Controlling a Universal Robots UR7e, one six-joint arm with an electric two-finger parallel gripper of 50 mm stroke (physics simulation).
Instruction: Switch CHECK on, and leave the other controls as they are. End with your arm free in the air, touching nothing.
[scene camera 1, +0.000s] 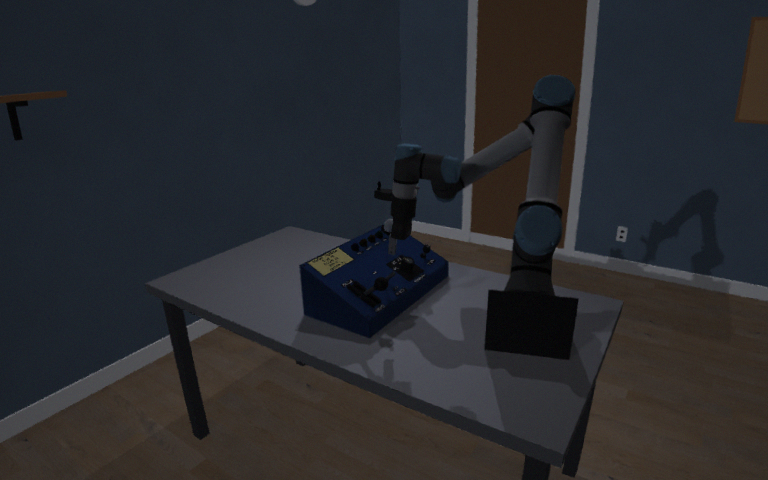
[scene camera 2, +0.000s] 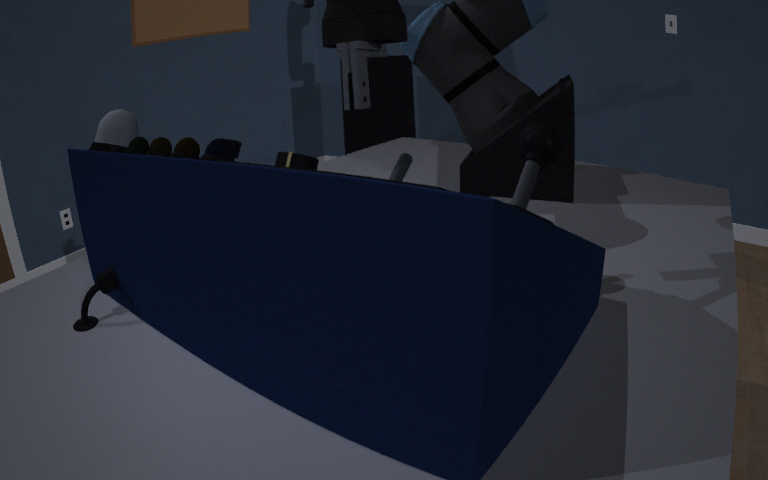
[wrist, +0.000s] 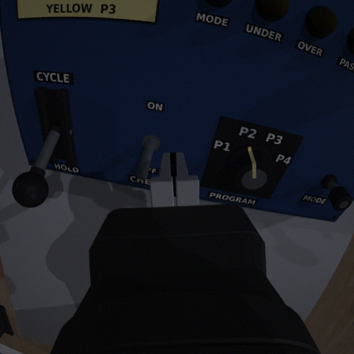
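Pixels of known places: gripper, fingertip midpoint: (scene camera 1: 391, 253) (scene camera 2: 357, 109); arm's base, origin of the base link: (scene camera 1: 528, 304) (scene camera 2: 507, 124).
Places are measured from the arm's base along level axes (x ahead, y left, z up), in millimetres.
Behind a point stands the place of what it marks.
The CHECK switch is a grey toggle lever (scene camera 2: 401, 167) @[z 24, x 421, y 77 mm] (wrist: 147, 157) on the blue sloped console (scene camera 1: 334, 300) @[z -5, x 495, y 263 mm] (scene camera 2: 283, 271) @[z 19, x 627, y 139 mm] (wrist: 110, 60). In the wrist view it leans down toward OFF, away from the ON label (wrist: 155, 106), and partly covers the OFF and CHECK labels. My gripper (scene camera 1: 392, 252) @[z 79, x 436, y 43 mm] (scene camera 2: 356, 108) @[z 79, x 436, y 43 mm] (wrist: 172, 165) is shut and empty, pointing down. Its tips show just right of the lever in the wrist view. In the second scene view they hang higher than the lever, with a gap between them.
The ball-ended CYCLE lever (scene camera 1: 380, 284) @[z 58, x 366, y 209 mm] (scene camera 2: 539, 143) @[z 55, x 392, y 199 mm] (wrist: 31, 189) leans toward HOLD. The PROGRAM dial (wrist: 254, 178) points near P2. The MODE switch (wrist: 340, 196) is at the right. Indicator lamps (wrist: 321, 22) and a white dome (scene camera 2: 117, 129) @[z 91, x 591, y -153 mm] stand along the console's upper part.
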